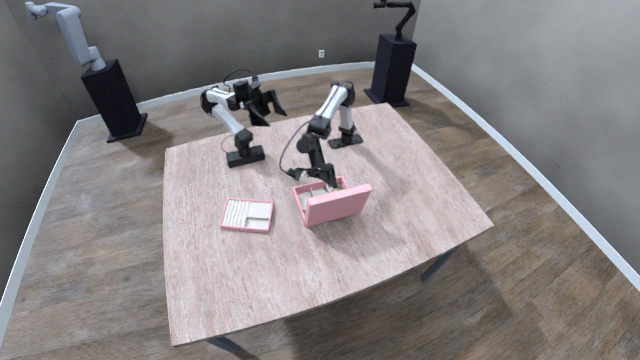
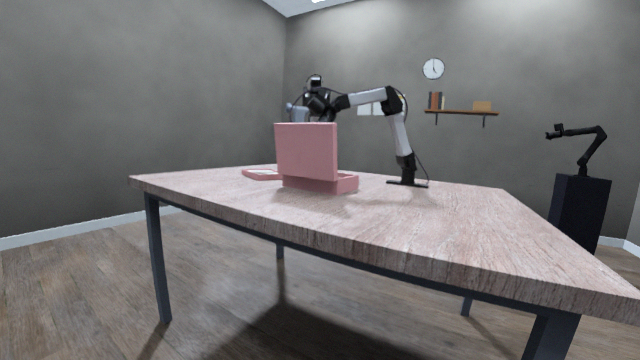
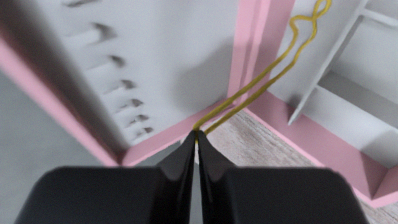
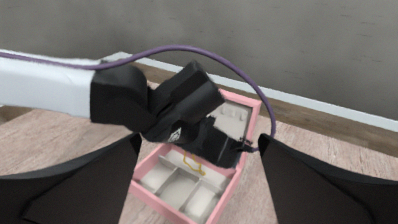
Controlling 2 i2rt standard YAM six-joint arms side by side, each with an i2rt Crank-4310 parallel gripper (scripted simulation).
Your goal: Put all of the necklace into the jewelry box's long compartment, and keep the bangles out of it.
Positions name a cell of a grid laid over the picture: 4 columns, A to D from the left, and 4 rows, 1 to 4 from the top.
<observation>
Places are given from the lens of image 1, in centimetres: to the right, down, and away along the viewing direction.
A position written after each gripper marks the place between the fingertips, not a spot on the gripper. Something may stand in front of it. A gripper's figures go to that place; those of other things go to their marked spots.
right gripper (image 1: B2): -16, -23, 100
pink tray (image 1: B3): -34, 15, 114
</observation>
